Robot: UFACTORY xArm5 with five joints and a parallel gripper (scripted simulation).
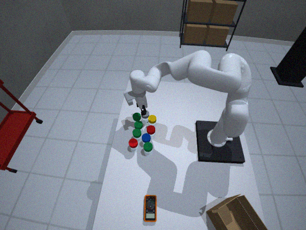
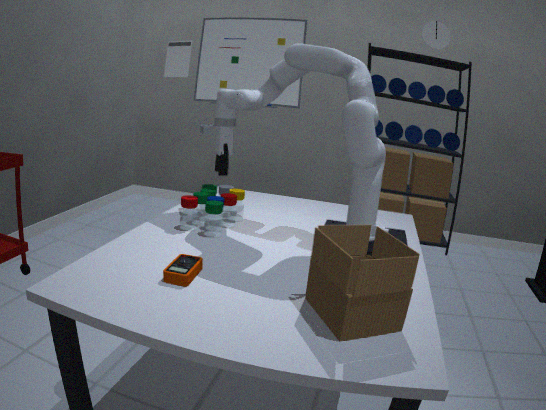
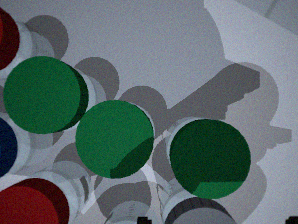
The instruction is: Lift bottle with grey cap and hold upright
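Right now my hand is 12 cm above the grey-capped bottle, 2 cm past it and 1 cm to the left of it. From my hand the other things lie so: blue-capped bottle: 16 cm to the left, 12 cm below, 5 cm behind; yellow-capped bottle: 12 cm below, 7 cm behind, 2 cm to the left.
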